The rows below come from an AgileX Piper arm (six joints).
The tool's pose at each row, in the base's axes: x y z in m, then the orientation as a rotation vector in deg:
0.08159, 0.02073, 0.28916, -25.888, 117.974, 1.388
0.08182, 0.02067, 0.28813, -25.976, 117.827, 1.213
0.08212, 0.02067, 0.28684, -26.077, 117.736, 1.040
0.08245, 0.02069, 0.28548, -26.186, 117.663, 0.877
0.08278, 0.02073, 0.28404, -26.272, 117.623, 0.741
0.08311, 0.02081, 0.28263, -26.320, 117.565, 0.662
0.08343, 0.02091, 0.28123, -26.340, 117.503, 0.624
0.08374, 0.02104, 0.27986, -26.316, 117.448, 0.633
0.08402, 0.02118, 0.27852, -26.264, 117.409, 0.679
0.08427, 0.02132, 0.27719, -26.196, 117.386, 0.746
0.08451, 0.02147, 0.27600, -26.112, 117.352, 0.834
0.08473, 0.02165, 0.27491, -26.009, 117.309, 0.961
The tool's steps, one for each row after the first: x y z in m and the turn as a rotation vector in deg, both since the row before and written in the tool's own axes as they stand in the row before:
0.00078, 0.00004, 0.00071, 0.102, -0.106, -0.156
0.00096, 0.00012, 0.00091, 0.088, -0.049, -0.156
0.00100, 0.00015, 0.00097, 0.075, -0.032, -0.155
0.00106, 0.00018, 0.00102, 0.062, -0.007, -0.122
0.00102, 0.00022, 0.00101, 0.041, -0.038, -0.075
0.00101, 0.00024, 0.00100, 0.025, -0.052, -0.039
0.00098, 0.00027, 0.00098, 0.011, -0.058, 0.012
0.00096, 0.00028, 0.00094, -0.005, -0.052, 0.049
0.00097, 0.00029, 0.00091, -0.014, -0.041, 0.071
0.00085, 0.00027, 0.00083, -0.021, -0.057, 0.089
0.00077, 0.00029, 0.00077, -0.039, -0.074, 0.117

